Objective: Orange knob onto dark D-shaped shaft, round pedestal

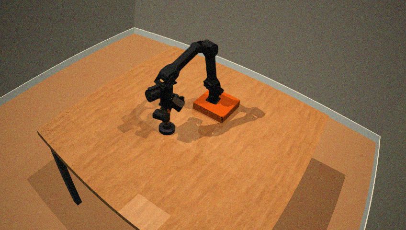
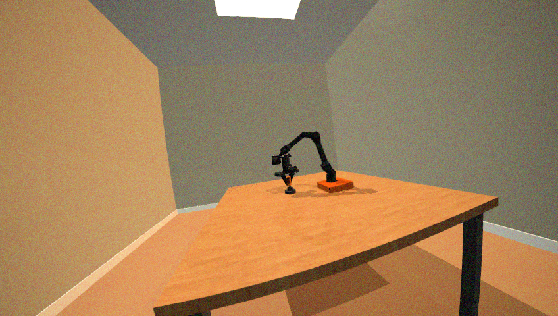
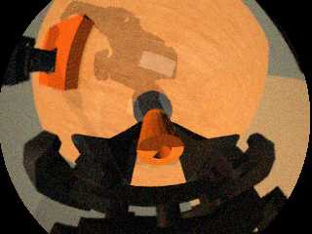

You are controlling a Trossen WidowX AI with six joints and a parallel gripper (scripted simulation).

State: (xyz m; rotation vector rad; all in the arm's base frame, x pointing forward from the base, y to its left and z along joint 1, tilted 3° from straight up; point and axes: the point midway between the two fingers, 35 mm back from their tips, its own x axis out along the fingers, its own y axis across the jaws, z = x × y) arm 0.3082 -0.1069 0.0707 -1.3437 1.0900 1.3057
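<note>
The round pedestal lies 1 cm behind my gripper tip and 4 cm below it. From my gripper tip the other things lie so: orange knob: 2 cm above.
</note>
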